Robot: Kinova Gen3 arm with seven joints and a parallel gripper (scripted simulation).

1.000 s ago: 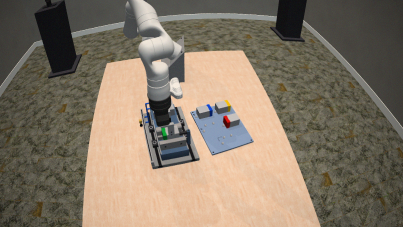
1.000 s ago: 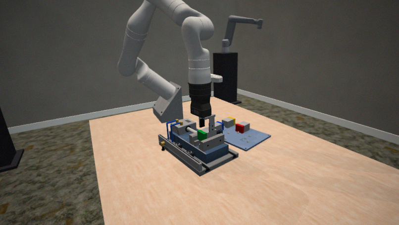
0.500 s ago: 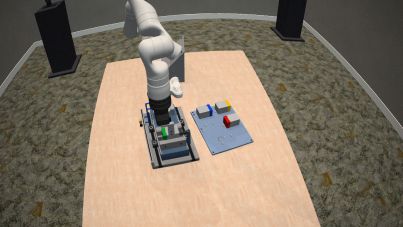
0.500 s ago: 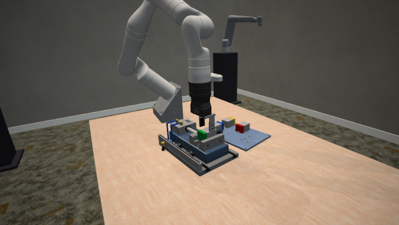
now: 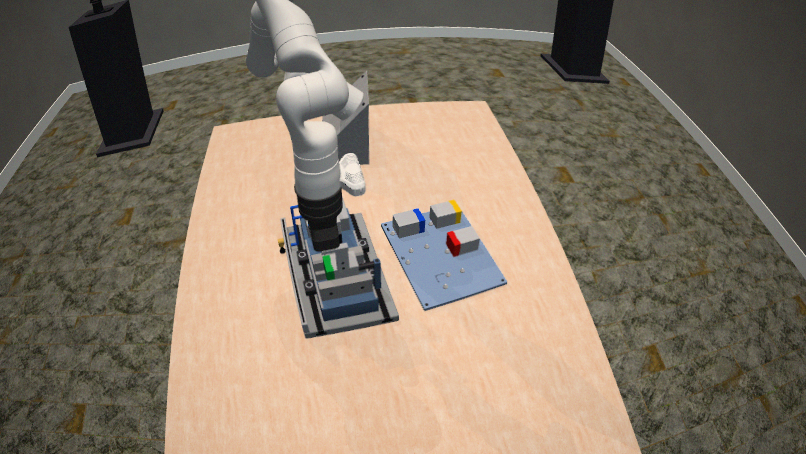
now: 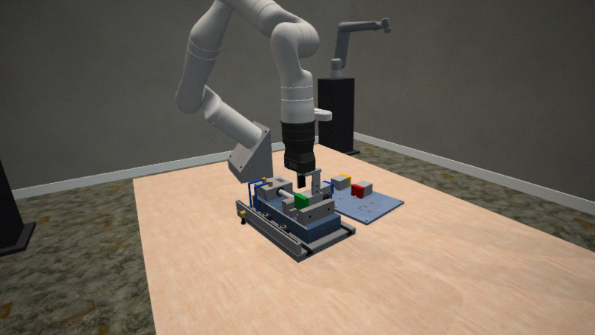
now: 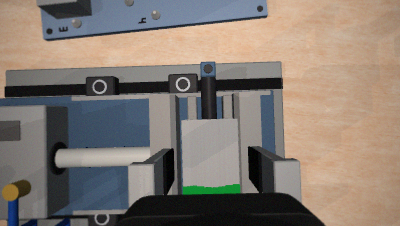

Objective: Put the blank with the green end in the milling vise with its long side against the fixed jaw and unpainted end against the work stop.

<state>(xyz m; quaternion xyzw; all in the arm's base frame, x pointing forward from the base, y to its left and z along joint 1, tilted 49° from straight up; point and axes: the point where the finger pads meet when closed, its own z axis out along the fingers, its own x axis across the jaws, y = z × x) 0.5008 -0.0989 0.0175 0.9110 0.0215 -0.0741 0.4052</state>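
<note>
Right now the green-ended blank is 4 cm below my hand. Round my hand: vise ram (9 cm behind, 1 cm to the right, 6 cm below); then fixed jaw (3 cm ahead, 6 cm below); then black work stop rod (5 cm to the left, 5 cm below).
</note>
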